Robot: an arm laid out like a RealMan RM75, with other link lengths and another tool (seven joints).
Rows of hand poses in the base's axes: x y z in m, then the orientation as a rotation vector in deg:
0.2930 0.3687 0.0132 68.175 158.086 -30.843
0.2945 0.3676 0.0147 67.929 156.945 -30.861
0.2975 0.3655 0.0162 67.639 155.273 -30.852
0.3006 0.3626 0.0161 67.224 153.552 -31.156
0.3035 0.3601 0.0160 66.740 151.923 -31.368
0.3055 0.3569 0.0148 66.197 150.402 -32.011
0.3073 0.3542 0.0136 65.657 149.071 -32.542
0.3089 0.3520 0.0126 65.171 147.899 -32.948
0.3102 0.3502 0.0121 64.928 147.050 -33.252
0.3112 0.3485 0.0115 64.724 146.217 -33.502
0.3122 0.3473 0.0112 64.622 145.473 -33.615
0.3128 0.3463 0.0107 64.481 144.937 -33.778
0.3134 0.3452 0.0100 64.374 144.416 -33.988
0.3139 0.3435 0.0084 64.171 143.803 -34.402
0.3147 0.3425 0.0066 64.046 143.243 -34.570
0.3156 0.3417 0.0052 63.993 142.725 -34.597
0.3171 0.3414 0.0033 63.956 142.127 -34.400
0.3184 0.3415 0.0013 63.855 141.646 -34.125
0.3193 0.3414 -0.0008 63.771 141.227 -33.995
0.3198 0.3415 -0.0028 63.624 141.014 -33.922
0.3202 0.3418 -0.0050 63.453 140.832 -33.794
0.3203 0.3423 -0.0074 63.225 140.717 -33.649
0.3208 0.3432 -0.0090 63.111 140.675 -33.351
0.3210 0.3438 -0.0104 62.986 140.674 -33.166
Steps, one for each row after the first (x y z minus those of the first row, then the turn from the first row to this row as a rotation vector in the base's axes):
0.0015 -0.0011 0.0015 -0.575 -0.986 0.046
0.0045 -0.0032 0.0030 -1.390 -2.429 0.064
0.0076 -0.0061 0.0029 -2.420 -3.806 0.137
0.0105 -0.0086 0.0028 -3.375 -5.159 0.269
0.0125 -0.0118 0.0016 -4.530 -6.248 0.424
0.0143 -0.0145 0.0004 -5.540 -7.223 0.604
0.0159 -0.0167 -0.0006 -6.403 -8.106 0.772
0.0172 -0.0185 -0.0011 -7.015 -8.714 0.818
0.0182 -0.0202 -0.0017 -7.585 -9.323 0.841
0.0192 -0.0214 -0.0020 -8.020 -9.897 0.812
0.0198 -0.0224 -0.0025 -8.391 -10.288 0.832
0.0204 -0.0235 -0.0032 -8.775 -10.638 0.827
0.0209 -0.0252 -0.0048 -9.335 -10.988 0.864
0.0217 -0.0262 -0.0066 -9.720 -11.390 0.868
0.0226 -0.0270 -0.0080 -9.994 -11.807 0.836
0.0241 -0.0273 -0.0099 -10.179 -12.388 0.796
0.0254 -0.0272 -0.0119 -10.277 -12.925 0.821
0.0263 -0.0273 -0.0140 -10.421 -13.341 0.833
0.0268 -0.0272 -0.0160 -10.511 -13.579 0.913
0.0272 -0.0269 -0.0182 -10.560 -13.823 1.019
0.0273 -0.0264 -0.0206 -10.577 -14.033 1.175
0.0278 -0.0255 -0.0222 -10.451 -14.230 1.270
0.0280 -0.0249 -0.0236 -10.371 -14.344 1.371

